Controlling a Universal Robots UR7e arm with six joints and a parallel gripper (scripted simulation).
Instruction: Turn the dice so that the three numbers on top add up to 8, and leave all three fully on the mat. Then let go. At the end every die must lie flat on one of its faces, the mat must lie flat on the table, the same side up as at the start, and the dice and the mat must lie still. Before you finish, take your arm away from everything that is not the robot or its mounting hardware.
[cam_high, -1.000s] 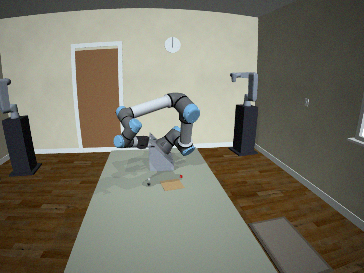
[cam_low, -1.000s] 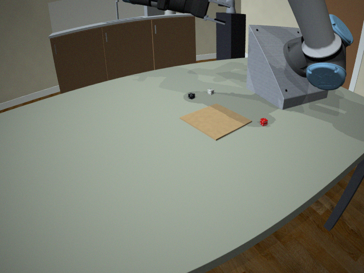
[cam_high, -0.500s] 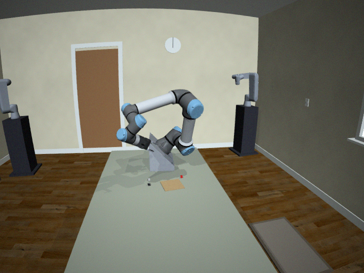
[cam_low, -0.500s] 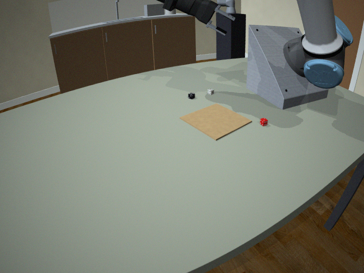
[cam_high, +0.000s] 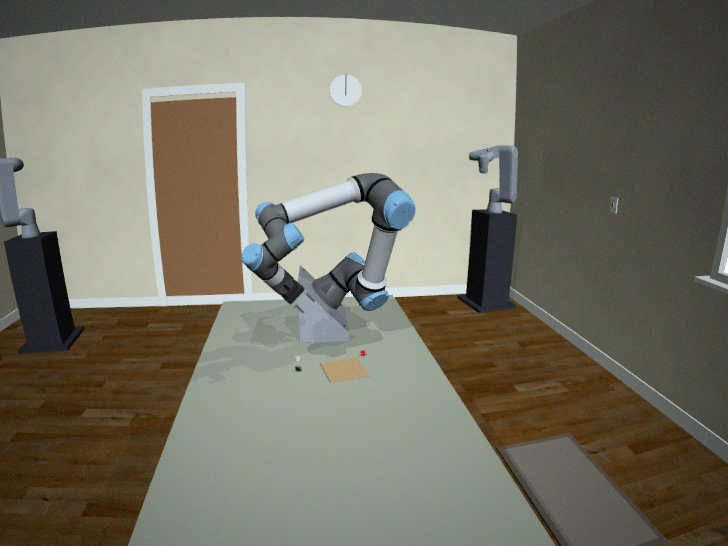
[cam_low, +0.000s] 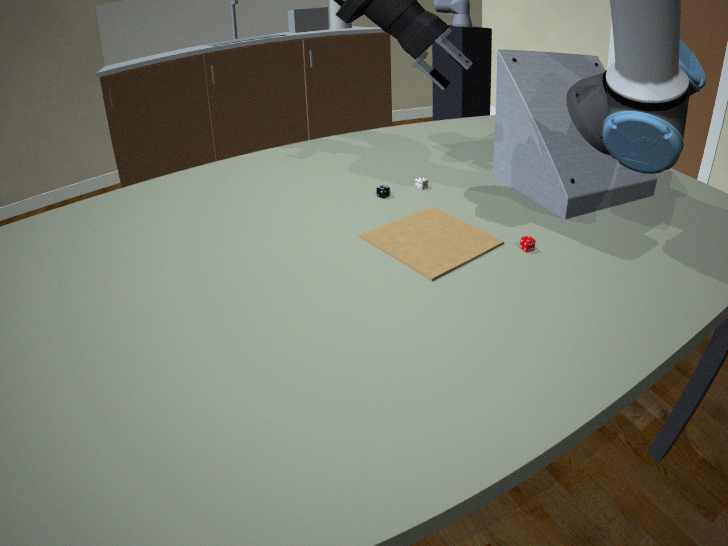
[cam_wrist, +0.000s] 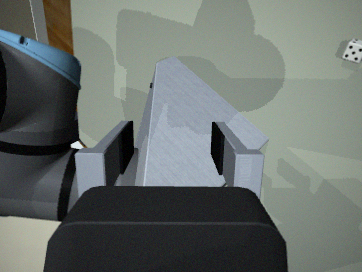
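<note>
Right now my hand is 21 cm above the white die, 4 cm to the left of it and 2 cm short of it. Also, from my hand: tan mat 21 cm below, 13 cm ahead, 11 cm to the left; red die 21 cm below, 20 cm to the left, 4 cm ahead.
</note>
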